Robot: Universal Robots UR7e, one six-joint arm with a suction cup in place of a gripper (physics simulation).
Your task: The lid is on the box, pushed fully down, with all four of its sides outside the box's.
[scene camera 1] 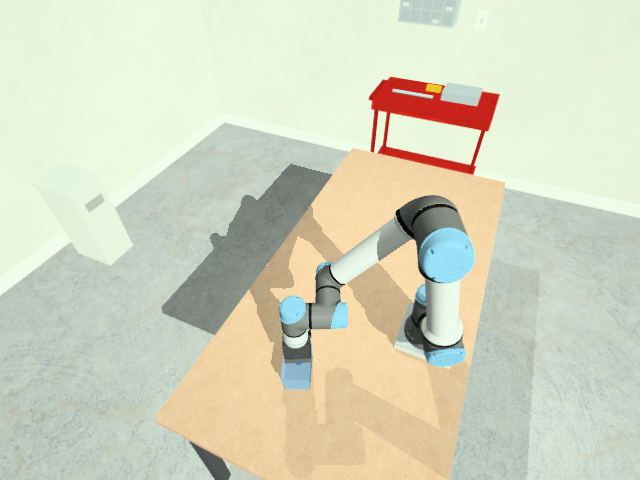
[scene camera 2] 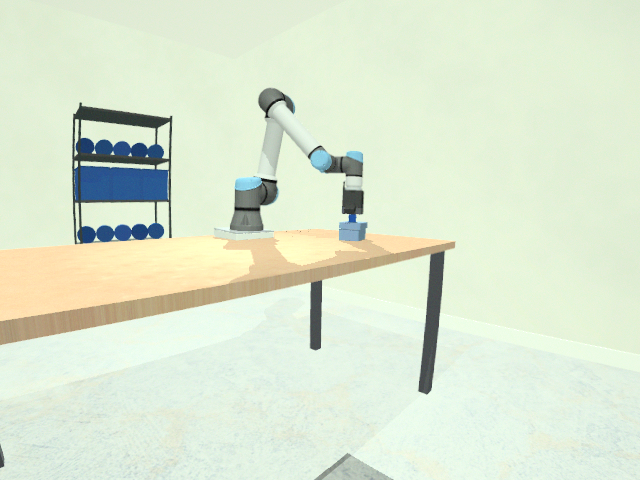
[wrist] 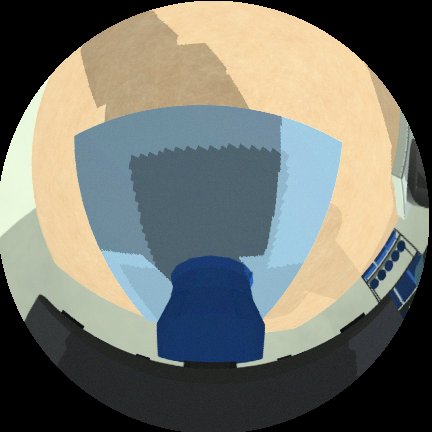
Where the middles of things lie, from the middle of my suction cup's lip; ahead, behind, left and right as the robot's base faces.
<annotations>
The lid (wrist: 159,186) lies 10 mm to the left of my suction cup and 20 mm below it.
</annotations>
